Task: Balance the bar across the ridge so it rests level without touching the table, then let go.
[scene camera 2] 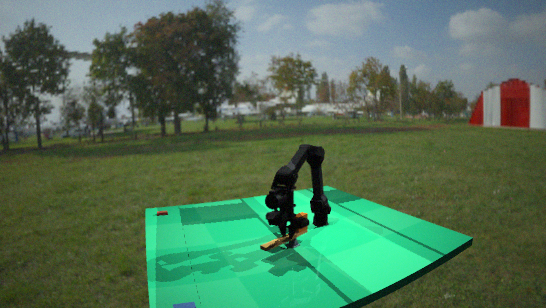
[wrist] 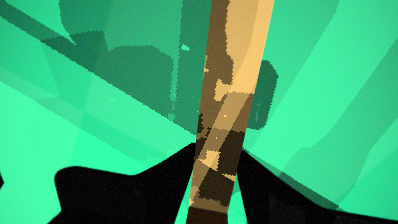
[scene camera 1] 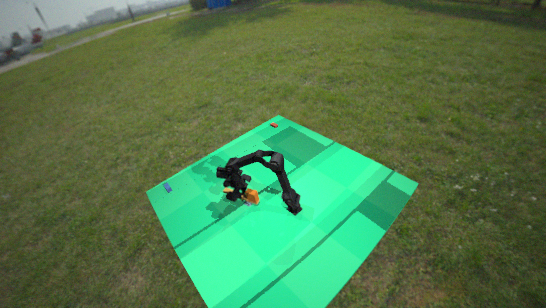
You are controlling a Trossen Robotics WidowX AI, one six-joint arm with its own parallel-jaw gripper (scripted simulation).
The gripper (scene camera 2: 287, 238) holds a wooden bar (wrist: 235, 44).
The gripper also shows in the wrist view (wrist: 216, 151).
